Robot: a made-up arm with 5 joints.
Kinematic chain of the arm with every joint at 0, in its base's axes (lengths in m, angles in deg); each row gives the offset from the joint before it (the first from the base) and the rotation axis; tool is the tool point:
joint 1: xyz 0 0 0.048 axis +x
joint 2: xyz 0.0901 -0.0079 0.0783 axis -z
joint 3: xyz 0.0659 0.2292 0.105 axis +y
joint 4: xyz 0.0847 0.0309 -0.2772 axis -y
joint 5: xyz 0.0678 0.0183 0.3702 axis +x
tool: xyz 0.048 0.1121 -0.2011
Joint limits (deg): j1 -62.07..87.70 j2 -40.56..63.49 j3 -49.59..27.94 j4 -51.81..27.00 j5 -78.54..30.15
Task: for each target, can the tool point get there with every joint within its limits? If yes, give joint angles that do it. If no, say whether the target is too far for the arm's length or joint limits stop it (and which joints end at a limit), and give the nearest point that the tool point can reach.
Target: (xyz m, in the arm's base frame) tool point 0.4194 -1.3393 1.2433
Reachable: no: too far | nearest point 0.2658 -0.3058 0.6658 | short by 1.194 m
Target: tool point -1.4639 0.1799 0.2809
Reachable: no: too far | nearest point -0.1338 0.2995 0.4357 | short by 1.344 m
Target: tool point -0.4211 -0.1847 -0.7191
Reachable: no: joint limits stop it (at a limit: joint 1, joint 2, joint 3, joint 4) | nearest point -0.0166 0.0750 -0.4706 | short by 0.541 m
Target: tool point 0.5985 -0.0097 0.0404
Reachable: yes | joints 65.69 41.94 -12.39 -40.75 -14.25
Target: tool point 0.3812 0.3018 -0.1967
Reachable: yes | joints -45.66 2.79 6.94 -6.79 4.97
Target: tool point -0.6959 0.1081 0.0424
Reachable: no: joint limits stop it (at a limit: joint 2, joint 3, joint 4) | nearest point -0.1100 0.4439 0.0250 | short by 0.676 m
